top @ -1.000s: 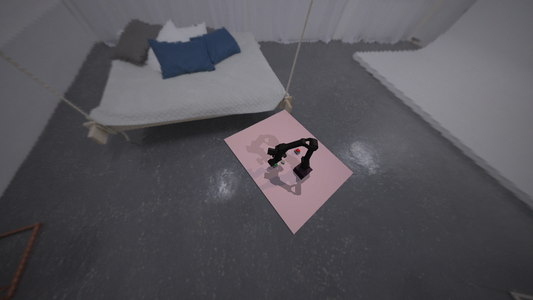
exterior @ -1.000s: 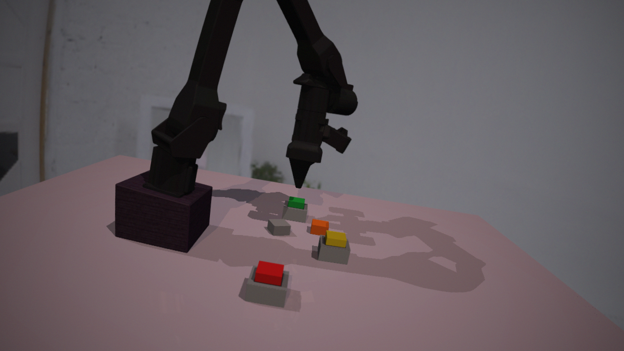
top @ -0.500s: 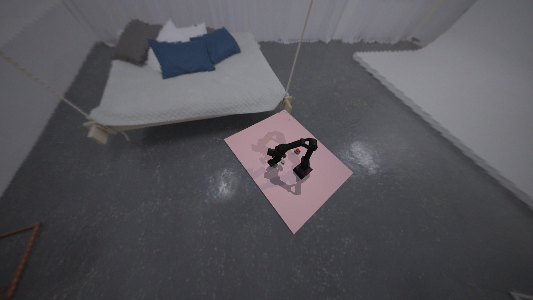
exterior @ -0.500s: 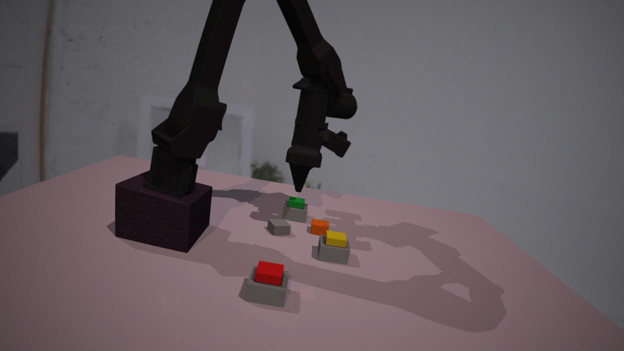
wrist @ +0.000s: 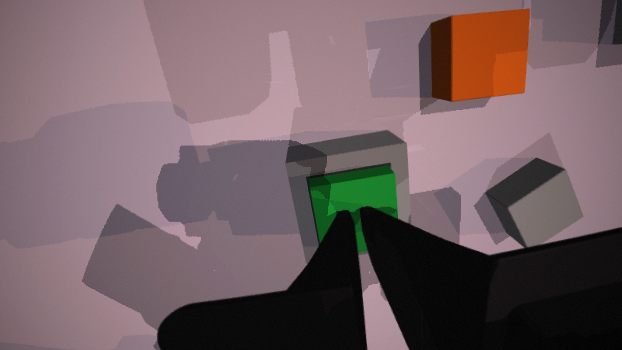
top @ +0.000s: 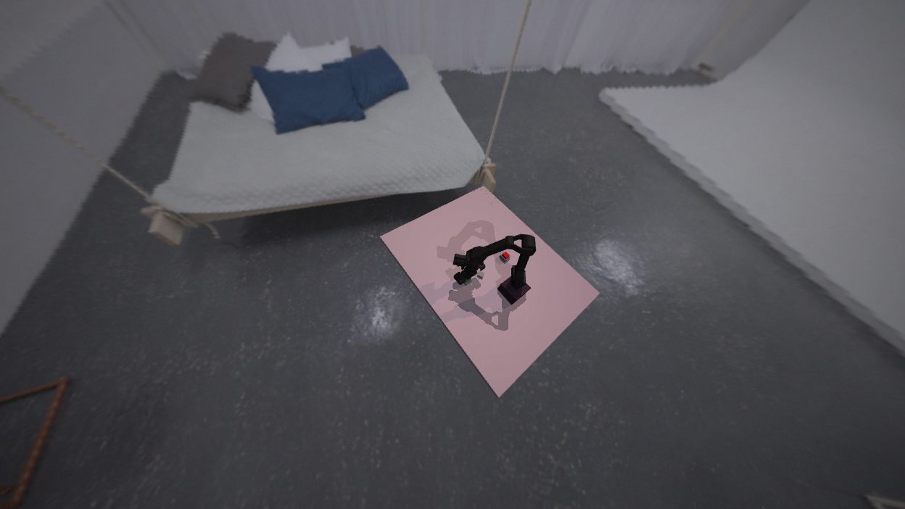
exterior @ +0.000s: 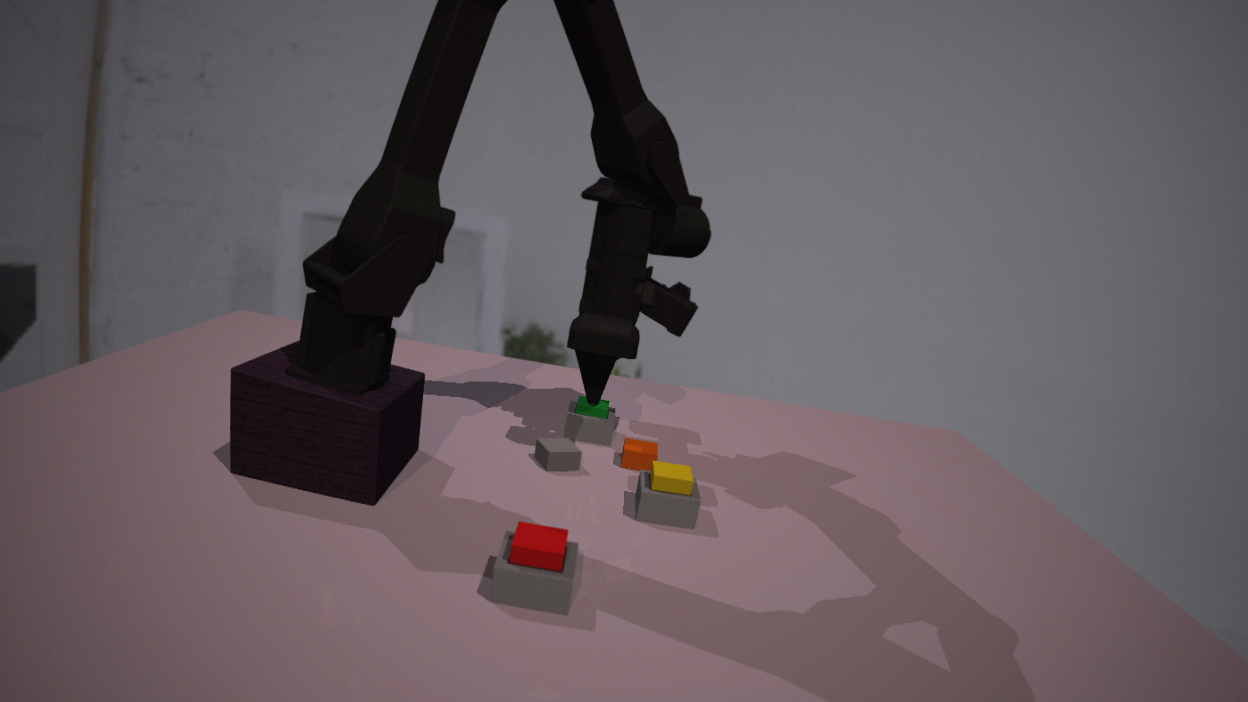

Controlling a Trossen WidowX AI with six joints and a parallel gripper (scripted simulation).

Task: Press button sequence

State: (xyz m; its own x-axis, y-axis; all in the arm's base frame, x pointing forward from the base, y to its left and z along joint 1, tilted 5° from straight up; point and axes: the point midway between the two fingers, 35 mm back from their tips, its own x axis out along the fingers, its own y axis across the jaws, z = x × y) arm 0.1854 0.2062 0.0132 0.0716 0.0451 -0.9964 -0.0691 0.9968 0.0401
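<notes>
Now: the green button 10 mm below my gripper tip. From my gripper tip the other things lie so: orange block: 60 mm ahead, 60 mm to the right, 30 mm below; grey block: 20 mm behind, 100 mm to the right, 30 mm below; yellow button: 80 mm ahead, 160 mm to the right.
</notes>
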